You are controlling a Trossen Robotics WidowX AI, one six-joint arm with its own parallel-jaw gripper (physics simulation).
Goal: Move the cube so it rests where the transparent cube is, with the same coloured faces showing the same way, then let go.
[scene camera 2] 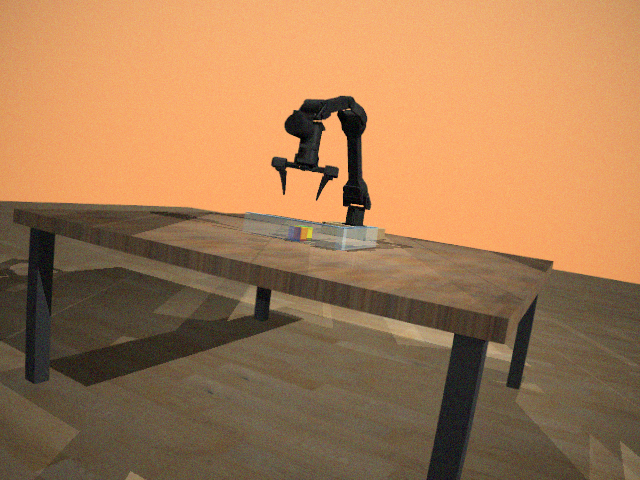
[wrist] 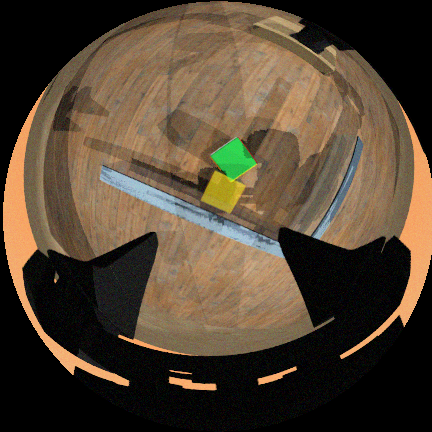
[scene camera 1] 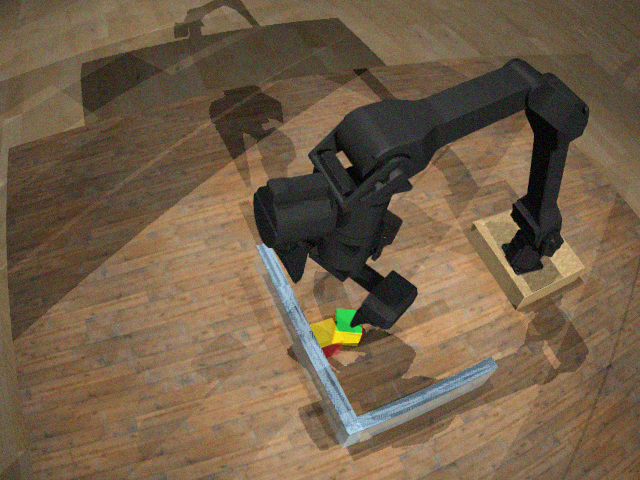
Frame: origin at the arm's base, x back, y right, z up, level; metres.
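Seen in the pictures: gripper, between the fingertips: [scene camera 2: 300, 197] [wrist: 218, 236] [scene camera 1: 324, 303]; arm's base, origin of its link: [scene camera 2: 354, 225] [scene camera 1: 522, 257].
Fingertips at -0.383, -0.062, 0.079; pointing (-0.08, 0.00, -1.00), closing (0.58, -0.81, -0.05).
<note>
Pixels of each thing's middle, then the offset from my fingertips to it, as dx, dy, dz. Level surfaces: height alone.
- solid cube, middle of its body: [wrist: 231, 158] [scene camera 1: 347, 327] +0.049, +0.013, -0.100
- transparent cube, middle of its body: [wrist: 222, 188] [scene camera 1: 323, 340] +0.009, +0.000, -0.100
- table, height of its surface: dz -0.120
The solid cube [scene camera 1: 347, 319] [wrist: 234, 158] has a green top and a yellow side in the scene camera 1 view and lies flat on the table. The transparent cube [scene camera 1: 323, 332] [wrist: 222, 192] has a yellow top and a red side, and sits beside it, nearly corner to corner, close to the long wall. The two cubes are turned differently. In the scene camera 2 view the cubes [scene camera 2: 299, 233] overlap behind the clear wall, showing purple, orange and yellow. My gripper [scene camera 1: 325, 302] [scene camera 2: 300, 196] [wrist: 218, 236] is wide open and empty, high above the table.
A long pale-blue wall [scene camera 1: 331, 382] [wrist: 165, 200] meets a shorter wall [scene camera 1: 429, 395] [wrist: 345, 192] at a corner; the cubes lie on the inner side. A low wooden box [scene camera 1: 493, 263] surrounds my arm's base. The table [scene camera 2: 413, 279] carries them all.
</note>
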